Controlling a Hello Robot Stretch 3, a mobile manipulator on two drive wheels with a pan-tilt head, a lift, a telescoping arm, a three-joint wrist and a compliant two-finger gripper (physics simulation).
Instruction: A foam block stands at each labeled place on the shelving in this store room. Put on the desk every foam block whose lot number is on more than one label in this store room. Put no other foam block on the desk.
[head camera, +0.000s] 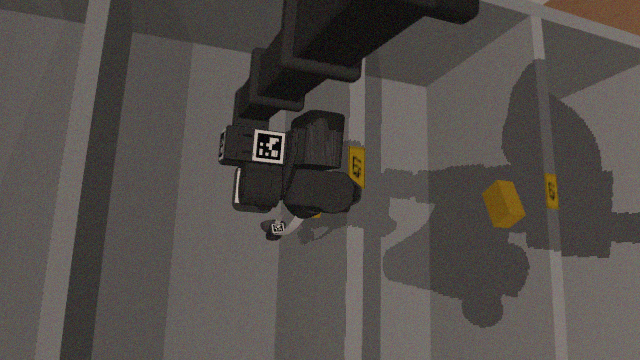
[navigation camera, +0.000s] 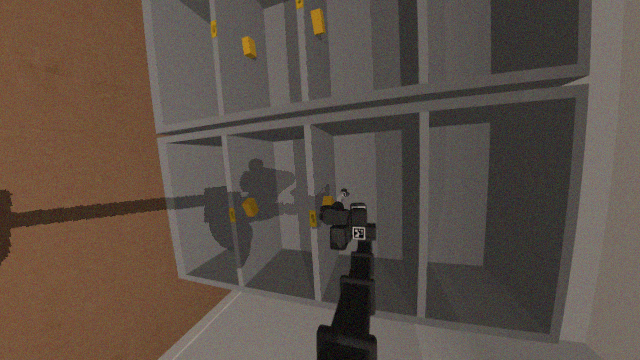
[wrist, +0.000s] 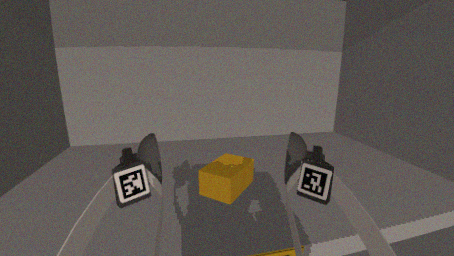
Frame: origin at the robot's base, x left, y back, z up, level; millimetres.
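Seen in the pictures: gripper, fingertip midpoint: (navigation camera: 345, 206) (wrist: 222, 151).
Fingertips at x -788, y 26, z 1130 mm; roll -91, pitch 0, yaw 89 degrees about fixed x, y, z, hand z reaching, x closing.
Observation:
A point is followed by its place in that frame.
My gripper (head camera: 288, 225) (navigation camera: 341, 199) {x -788, y 26, z 1130 mm} (wrist: 222, 151) {x -788, y 26, z 1130 mm} is open inside a shelf bay. A yellow foam block (head camera: 316, 215) {x -947, y -5, z 999 mm} (navigation camera: 327, 201) {x -933, y 18, z 1016 mm} (wrist: 226, 179) {x -921, y 35, z 1033 mm} rests on the bay's surface, seen between the spread fingers in the wrist view; they do not touch it. The wrist mostly hides it in the head view. The yellow label (head camera: 356, 166) {x -818, y 88, z 975 mm} (navigation camera: 313, 219) {x -818, y 91, z 978 mm} (wrist: 277, 252) {x -818, y 90, z 990 mm} on this bay's edge reads 477. A second foam block (head camera: 504, 205) {x -892, y 51, z 579 mm} (navigation camera: 250, 207) {x -891, y 54, z 579 mm} stands in the neighbouring bay; its label (head camera: 551, 191) {x -818, y 86, z 519 mm} (navigation camera: 232, 215) {x -818, y 90, z 520 mm} is small and looks like 477 or 427. The desk does not show.
Two more foam blocks (navigation camera: 249, 47) {x -870, y -875, z 576 mm} (navigation camera: 318, 21) {x -795, y -834, z 1021 mm} stand in the adjoining shelf unit, with labels (navigation camera: 214, 28) {x -674, y -842, z 523 mm} (navigation camera: 299, 3) {x -677, y -822, z 975 mm} too small to read. Divider boards (head camera: 354, 280) {x -789, y -110, z 975 mm} (navigation camera: 423, 200) {x -806, y 0, z 1430 mm} flank my arm. Brown floor (navigation camera: 75, 125) {x -422, y -342, z 0 mm} lies beyond the shelving.

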